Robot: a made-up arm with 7 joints. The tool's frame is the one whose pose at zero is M. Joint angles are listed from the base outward.
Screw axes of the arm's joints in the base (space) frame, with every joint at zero. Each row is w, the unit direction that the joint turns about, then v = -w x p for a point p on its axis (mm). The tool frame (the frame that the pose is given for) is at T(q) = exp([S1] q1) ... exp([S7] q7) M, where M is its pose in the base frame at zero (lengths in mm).
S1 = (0, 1, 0, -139, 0, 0)
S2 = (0, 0, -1, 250, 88, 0)
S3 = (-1, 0, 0, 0, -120, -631)
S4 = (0, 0, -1, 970, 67, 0)
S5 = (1, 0, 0, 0, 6, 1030)
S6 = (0, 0, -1, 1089, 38, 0)
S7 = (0, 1, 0, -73, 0, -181)
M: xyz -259 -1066 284 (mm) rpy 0 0 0 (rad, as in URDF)
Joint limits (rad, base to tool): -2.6..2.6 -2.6..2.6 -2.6..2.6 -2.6..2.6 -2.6..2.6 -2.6..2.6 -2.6..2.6
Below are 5 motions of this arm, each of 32 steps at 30 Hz.
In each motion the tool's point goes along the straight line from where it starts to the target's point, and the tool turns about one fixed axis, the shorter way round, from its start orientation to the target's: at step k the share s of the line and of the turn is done. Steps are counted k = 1, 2, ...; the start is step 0. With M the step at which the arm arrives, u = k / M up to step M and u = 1 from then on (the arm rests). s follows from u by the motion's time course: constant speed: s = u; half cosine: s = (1 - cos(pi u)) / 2; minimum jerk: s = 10 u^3 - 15 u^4 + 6 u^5.
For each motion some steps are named. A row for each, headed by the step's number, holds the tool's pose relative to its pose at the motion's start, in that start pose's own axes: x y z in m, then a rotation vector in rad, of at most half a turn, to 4 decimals.
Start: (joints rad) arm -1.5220 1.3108 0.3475 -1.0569 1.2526 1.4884 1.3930
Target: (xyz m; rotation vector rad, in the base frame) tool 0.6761 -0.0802 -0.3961 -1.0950 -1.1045 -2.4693
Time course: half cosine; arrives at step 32
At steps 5, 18, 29, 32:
5: 0.0541 0.0125 0.0124 0.0088 0.1042 0.0427
18: 0.5479 0.1270 0.1254 0.0895 1.0545 0.4319
29: 0.8972 0.2080 0.2054 0.1466 1.7267 0.7073
32: 0.9170 0.2125 0.2099 0.1498 1.7647 0.7228

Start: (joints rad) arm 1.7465 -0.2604 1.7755 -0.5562 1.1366 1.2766 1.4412
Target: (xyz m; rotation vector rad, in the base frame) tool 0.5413 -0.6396 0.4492 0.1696 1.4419 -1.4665
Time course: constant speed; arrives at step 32
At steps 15, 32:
15: 0.1138 -0.2122 -0.2010 0.5550 -0.1183 0.5493
32: 0.2428 -0.4526 -0.4289 1.1840 -0.2523 1.1718

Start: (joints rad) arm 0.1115 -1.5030 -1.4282 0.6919 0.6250 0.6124 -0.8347
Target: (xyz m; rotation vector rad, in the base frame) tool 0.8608 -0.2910 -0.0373 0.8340 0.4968 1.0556
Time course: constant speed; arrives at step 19
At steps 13, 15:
13: 0.0738 0.2641 0.0348 -0.2214 -0.0387 1.0334
15: 0.0851 0.3047 0.0401 -0.2555 -0.0446 1.1923

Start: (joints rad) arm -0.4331 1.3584 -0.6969 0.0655 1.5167 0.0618 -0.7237
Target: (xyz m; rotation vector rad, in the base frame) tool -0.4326 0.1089 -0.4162 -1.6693 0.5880 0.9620
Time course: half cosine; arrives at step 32
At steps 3, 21, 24, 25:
3: -0.0028 0.0009 -0.0021 0.0079 -0.0141 -0.0227
21: -0.0973 0.0320 -0.0708 0.2691 -0.4816 -0.7764
24: -0.1129 0.0371 -0.0821 0.3122 -0.5588 -0.9008
25: -0.1172 0.0386 -0.0853 0.3242 -0.5804 -0.9356

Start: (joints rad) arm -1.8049 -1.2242 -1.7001 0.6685 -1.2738 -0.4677 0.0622
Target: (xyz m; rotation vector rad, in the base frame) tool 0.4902 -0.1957 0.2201 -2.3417 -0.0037 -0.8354
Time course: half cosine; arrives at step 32
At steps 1, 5, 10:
1: 0.0015 0.0005 -0.0010 -0.0031 0.0037 -0.0009
5: 0.0372 0.0127 -0.0246 -0.0757 0.0903 -0.0216
10: 0.1399 0.0479 -0.0927 -0.2849 0.3398 -0.0812

